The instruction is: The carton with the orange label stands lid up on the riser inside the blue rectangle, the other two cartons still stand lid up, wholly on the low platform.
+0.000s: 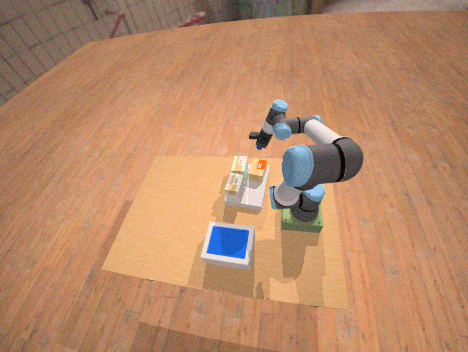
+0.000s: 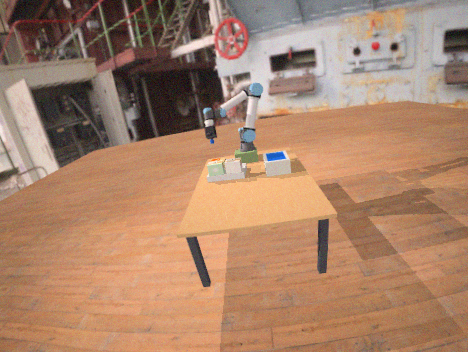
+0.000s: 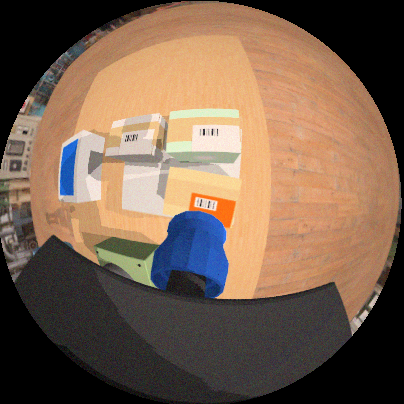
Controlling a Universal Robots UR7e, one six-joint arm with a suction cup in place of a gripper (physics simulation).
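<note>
The carton with the orange label stands lid up on the low platform. A green-edged carton and a white-edged carton stand lid up on the platform beside it. The white riser has the blue rectangle on its top, with no carton on it. My gripper, a blue suction cup, is open and empty, high above the orange-label carton's side of the platform.
The arm's green base block stands on the wooden table, beside the platform and riser. The riser is apart from the platform. The arm's upper links reach over the table.
</note>
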